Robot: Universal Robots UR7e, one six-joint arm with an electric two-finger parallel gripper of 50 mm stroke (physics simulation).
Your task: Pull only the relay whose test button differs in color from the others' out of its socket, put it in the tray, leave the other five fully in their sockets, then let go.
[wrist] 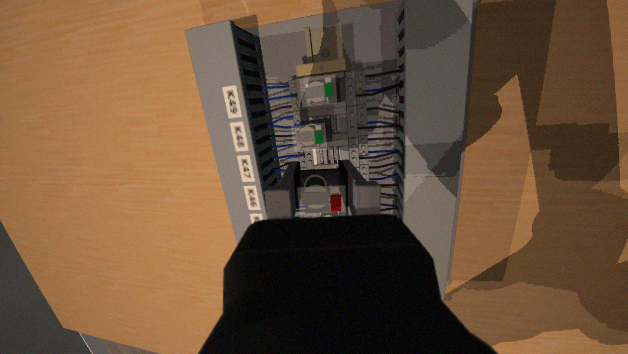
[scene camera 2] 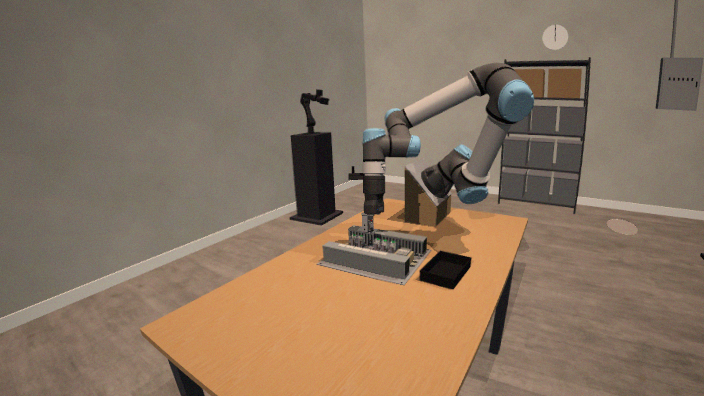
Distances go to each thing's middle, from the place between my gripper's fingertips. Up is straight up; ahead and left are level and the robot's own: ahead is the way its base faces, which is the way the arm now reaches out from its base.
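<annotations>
My hand is 10 cm above the grey panel (wrist: pixel 368 41), and it is also 3 cm to the right of the panel.
</annotations>
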